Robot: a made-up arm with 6 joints.
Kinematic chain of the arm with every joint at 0, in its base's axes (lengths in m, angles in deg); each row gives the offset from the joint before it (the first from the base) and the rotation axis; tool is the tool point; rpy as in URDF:
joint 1: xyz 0 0 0.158 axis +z
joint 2: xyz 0 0 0 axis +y
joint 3: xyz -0.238 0 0.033 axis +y
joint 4: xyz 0.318 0 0.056 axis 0.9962 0 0.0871
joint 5: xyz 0 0 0 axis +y
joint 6: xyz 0.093 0 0.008 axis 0.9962 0 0.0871
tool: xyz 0 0 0 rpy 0 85 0
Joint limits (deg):
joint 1: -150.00..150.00
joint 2: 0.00..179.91
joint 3: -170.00..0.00
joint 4: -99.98..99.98
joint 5: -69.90..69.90
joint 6: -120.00..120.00
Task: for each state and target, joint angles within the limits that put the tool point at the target. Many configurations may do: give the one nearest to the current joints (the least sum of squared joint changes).
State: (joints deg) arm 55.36 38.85 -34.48 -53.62 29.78 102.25
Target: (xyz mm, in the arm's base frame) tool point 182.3 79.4 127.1
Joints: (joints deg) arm 36.76 51.02 -10.08 -53.82 37.06 102.25
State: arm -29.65 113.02 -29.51 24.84 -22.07 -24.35
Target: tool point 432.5 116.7 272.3
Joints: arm 16.79 95.08 -64.13 19.92 -24.64 -24.35
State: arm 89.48 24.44 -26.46 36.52 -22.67 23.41
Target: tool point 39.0 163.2 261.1
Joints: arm 98.88 8.94 0.00 63.46 -49.82 23.41
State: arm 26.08 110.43 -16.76 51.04 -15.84 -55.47
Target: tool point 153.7 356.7 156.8
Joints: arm 68.94 93.49 -47.94 48.39 -12.72 -55.47
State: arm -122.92 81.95 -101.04 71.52 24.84 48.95
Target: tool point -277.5 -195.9 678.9
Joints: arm -147.77 91.20 -126.36 72.55 11.38 48.95
